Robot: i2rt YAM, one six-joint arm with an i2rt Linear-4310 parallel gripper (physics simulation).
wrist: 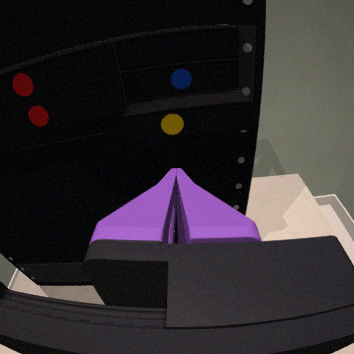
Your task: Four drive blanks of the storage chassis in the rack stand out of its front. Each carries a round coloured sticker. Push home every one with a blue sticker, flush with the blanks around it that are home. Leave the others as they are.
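The storage chassis [65, 135] is very dark and fills the upper left and middle of the wrist view. A blue sticker [181, 79] shows at the upper right of its front, with a yellow sticker [172, 124] just below it. Two red stickers, an upper one [23, 84] and a lower one [38, 116], show at the left. The outlines of the blanks are too dark to tell how far each stands out. My gripper [175, 176] has purple fingers, is shut with its tips together and holds nothing. Its tips appear below the yellow sticker; their distance from the front is unclear.
A rack post [241, 160] with a line of round holes runs down the right side of the chassis. A grey-green wall [310, 90] is beyond it. A pale surface [275, 200] and a white-edged tray-like thing [334, 196] show at the lower right.
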